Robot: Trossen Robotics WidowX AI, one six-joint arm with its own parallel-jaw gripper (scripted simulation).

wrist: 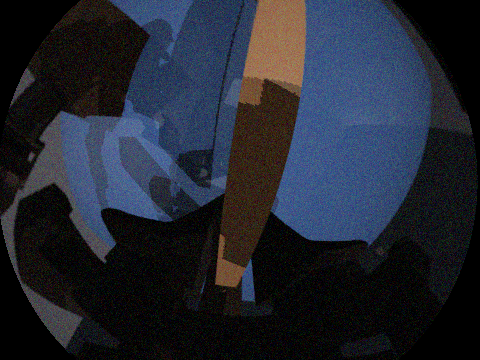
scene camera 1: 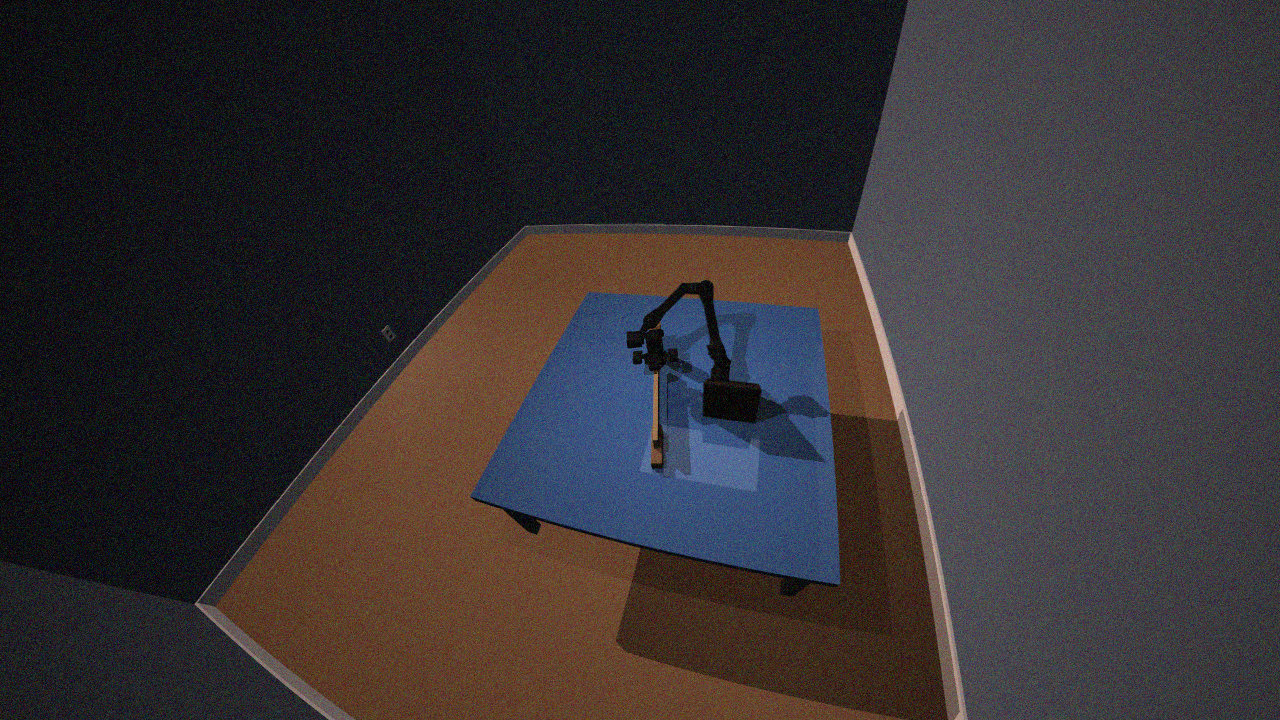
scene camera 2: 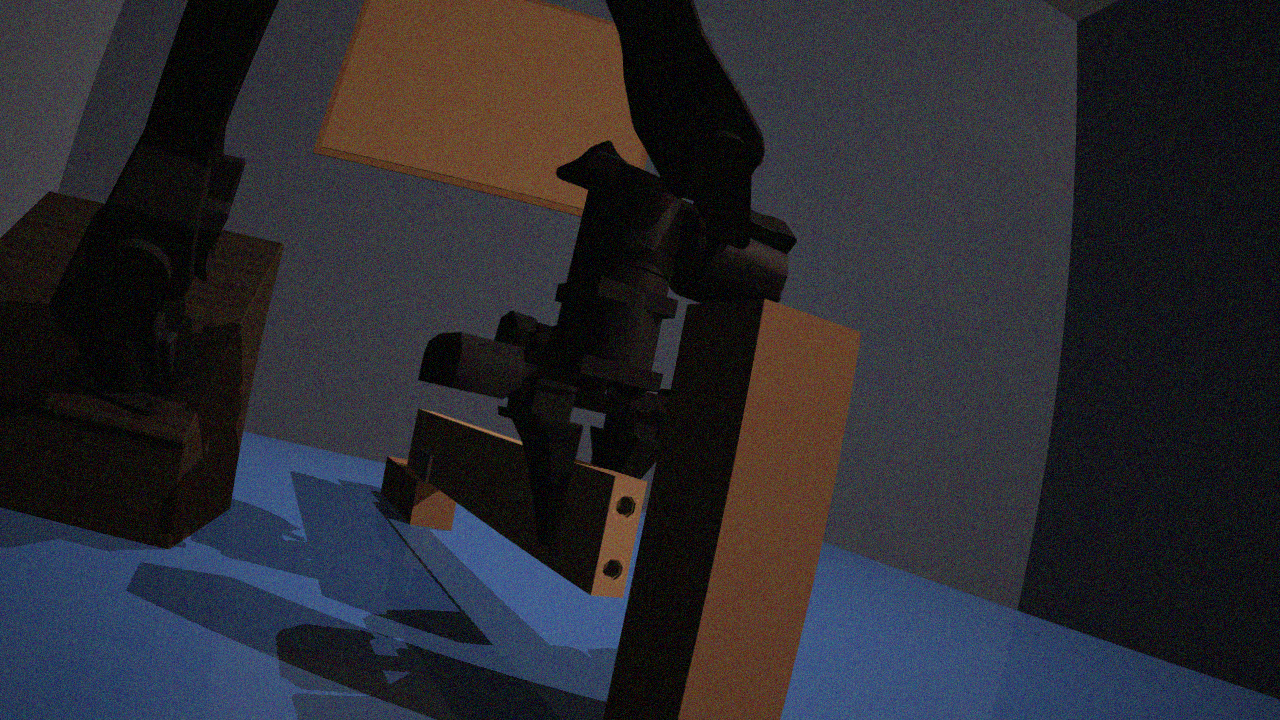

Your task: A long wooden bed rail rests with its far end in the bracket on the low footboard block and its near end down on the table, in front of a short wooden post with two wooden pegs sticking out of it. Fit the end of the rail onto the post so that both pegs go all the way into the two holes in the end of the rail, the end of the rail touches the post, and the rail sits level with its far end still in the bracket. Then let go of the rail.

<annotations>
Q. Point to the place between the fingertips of my gripper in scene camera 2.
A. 562, 546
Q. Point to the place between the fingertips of my gripper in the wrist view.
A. At 238, 199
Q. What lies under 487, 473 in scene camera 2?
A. A wooden rail.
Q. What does my gripper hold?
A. A wooden rail.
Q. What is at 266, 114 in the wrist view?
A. A wooden rail.
</annotations>
